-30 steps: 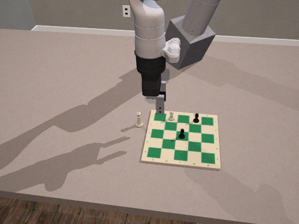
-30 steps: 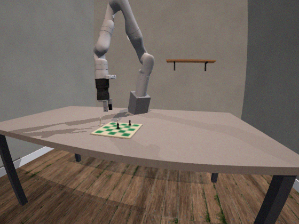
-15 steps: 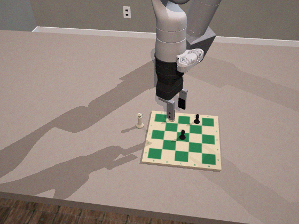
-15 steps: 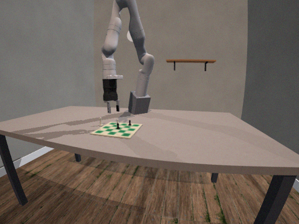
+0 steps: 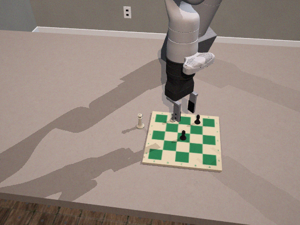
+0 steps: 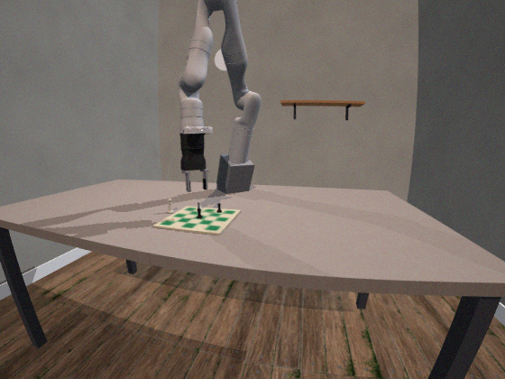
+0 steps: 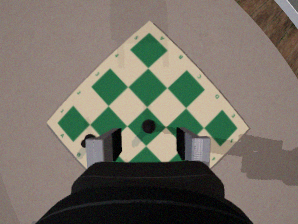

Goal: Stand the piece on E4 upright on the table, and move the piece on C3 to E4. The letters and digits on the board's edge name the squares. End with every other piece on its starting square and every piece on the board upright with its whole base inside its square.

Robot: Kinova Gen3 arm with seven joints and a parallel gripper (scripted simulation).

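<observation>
The chessboard is 110 mm below my hand. Also, from my hand: white pawn 100 mm below, 70 mm behind, 30 mm to the right.
</observation>
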